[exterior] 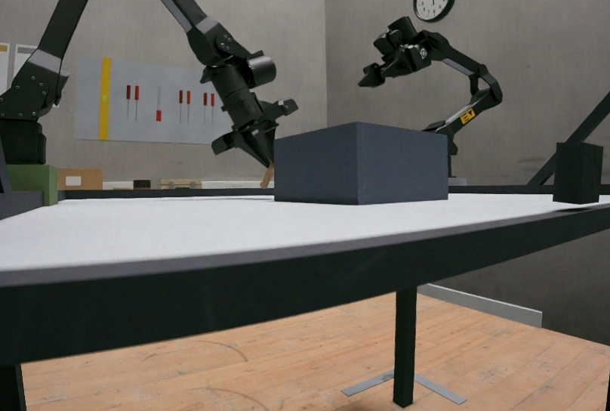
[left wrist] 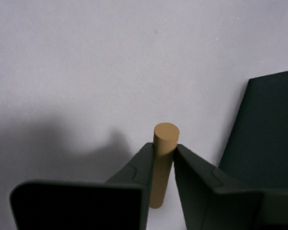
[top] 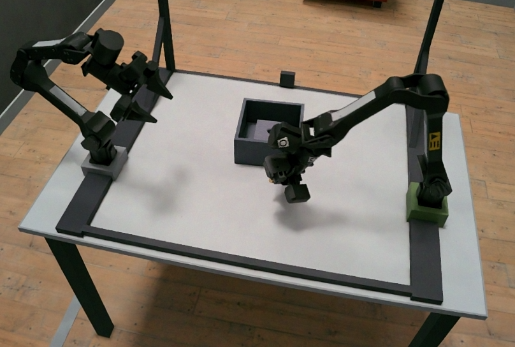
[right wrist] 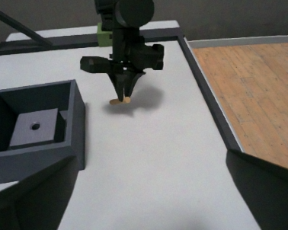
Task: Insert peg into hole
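My left gripper is now 2 cm past the peg and 4 cm above it. The rest, counted from my left hand: grey plate (21 cm behind, 6 cm to the right, 5 cm below); then box (21 cm behind, 6 cm to the right, 7 cm below).
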